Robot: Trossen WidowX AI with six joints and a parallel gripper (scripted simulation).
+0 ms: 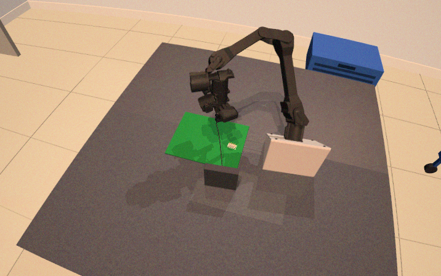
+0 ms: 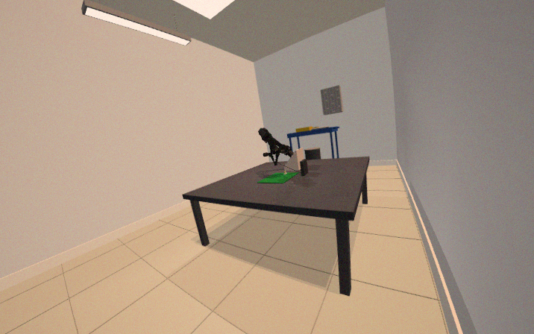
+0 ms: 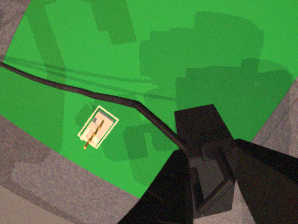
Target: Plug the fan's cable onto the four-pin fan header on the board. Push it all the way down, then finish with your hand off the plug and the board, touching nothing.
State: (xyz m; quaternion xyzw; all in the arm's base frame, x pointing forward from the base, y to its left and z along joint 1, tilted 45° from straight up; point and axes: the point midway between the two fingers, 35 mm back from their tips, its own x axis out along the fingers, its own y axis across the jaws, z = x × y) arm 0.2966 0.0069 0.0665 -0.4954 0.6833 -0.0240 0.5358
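Right now the green board is 140 mm below my gripper tip, 40 mm ahead of it and 30 mm to the left of it. The rest, counted from my gripper tip: black plug: 10 mm to the right, 10 mm below, 10 mm behind; then dark grey fan block: 220 mm to the left, 60 mm below, 60 mm behind.
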